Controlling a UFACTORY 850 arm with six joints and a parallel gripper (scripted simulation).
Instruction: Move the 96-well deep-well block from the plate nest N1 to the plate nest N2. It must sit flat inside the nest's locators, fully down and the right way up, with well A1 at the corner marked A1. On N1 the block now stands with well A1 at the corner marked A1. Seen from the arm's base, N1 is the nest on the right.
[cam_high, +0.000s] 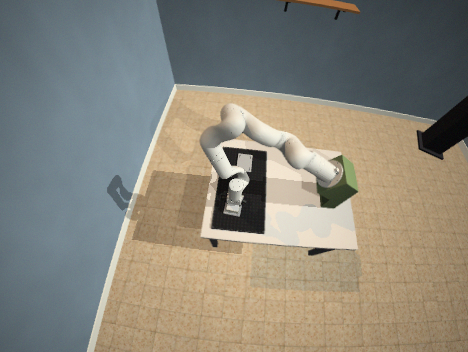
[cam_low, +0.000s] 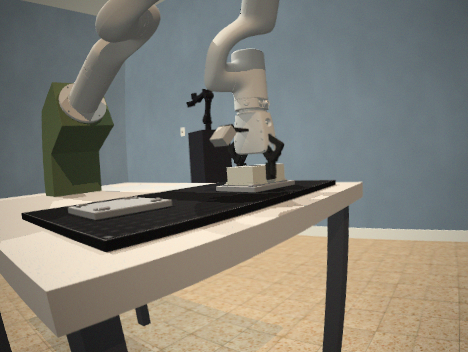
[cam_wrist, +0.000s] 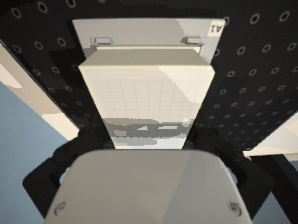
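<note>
The cream deep-well block is right at my hand. From my hand the other things lie so: plate nest N1: 7 cm ahead, 36 cm to the right, 3 cm below; plate nest N2: 3 cm below.
</note>
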